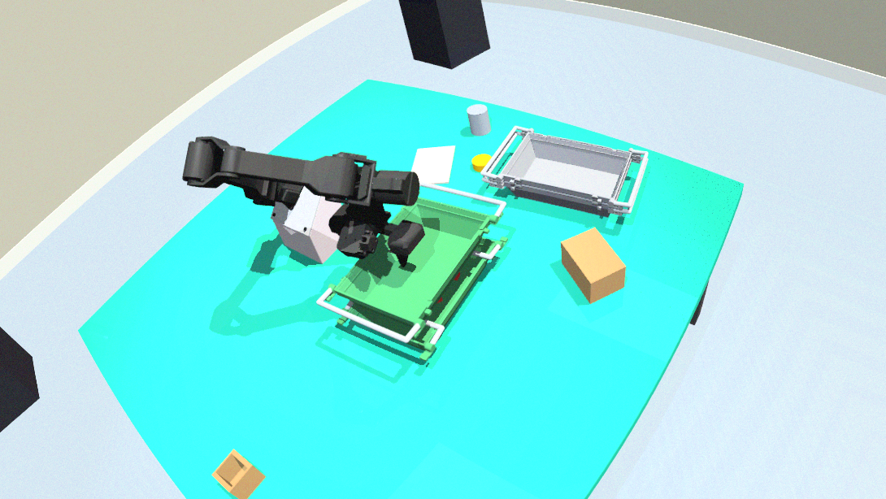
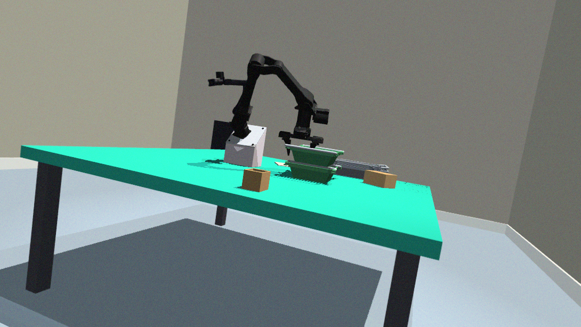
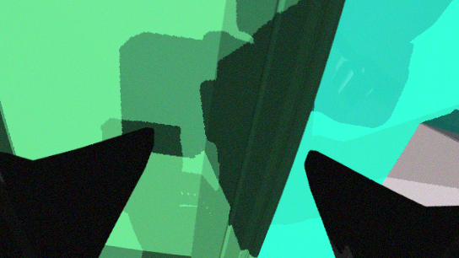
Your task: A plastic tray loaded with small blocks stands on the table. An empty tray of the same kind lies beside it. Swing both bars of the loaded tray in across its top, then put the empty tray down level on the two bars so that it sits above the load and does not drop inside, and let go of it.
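The green tray lies 70 mm ahead of my gripper tip, 20 mm to the left of it and 30 mm above it. The rest, counted from my gripper tip: grey cylinder 230 mm behind, 500 mm to the left, 40 mm below; white card 230 mm behind, 320 mm to the left, 80 mm below; yellow disc 120 mm behind, 380 mm to the left, 70 mm below.
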